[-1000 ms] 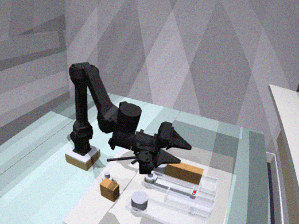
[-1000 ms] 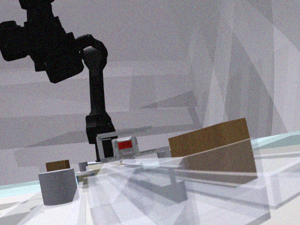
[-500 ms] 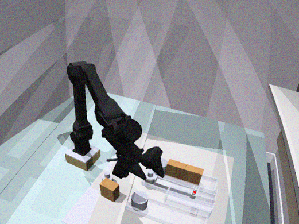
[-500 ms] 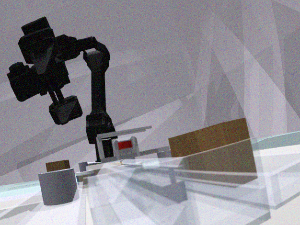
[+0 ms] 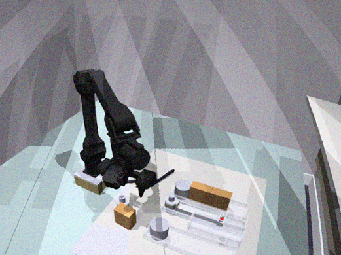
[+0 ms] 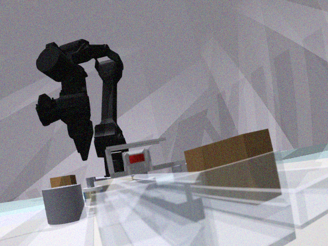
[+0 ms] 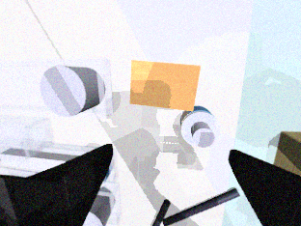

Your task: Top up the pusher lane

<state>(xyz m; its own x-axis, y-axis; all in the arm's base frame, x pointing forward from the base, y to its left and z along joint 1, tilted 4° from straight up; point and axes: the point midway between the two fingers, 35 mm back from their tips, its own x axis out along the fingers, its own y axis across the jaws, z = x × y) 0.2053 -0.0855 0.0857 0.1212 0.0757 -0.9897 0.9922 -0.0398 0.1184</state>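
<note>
My gripper tip is now 10 mm short of the small brown box, 50 mm to the left of it and 70 mm above it. Also, from my gripper tip: red mark (300 mm ahead, 50 mm to the left, 30 mm below); clear lane (270 mm ahead, 70 mm to the left, 80 mm below).
</note>
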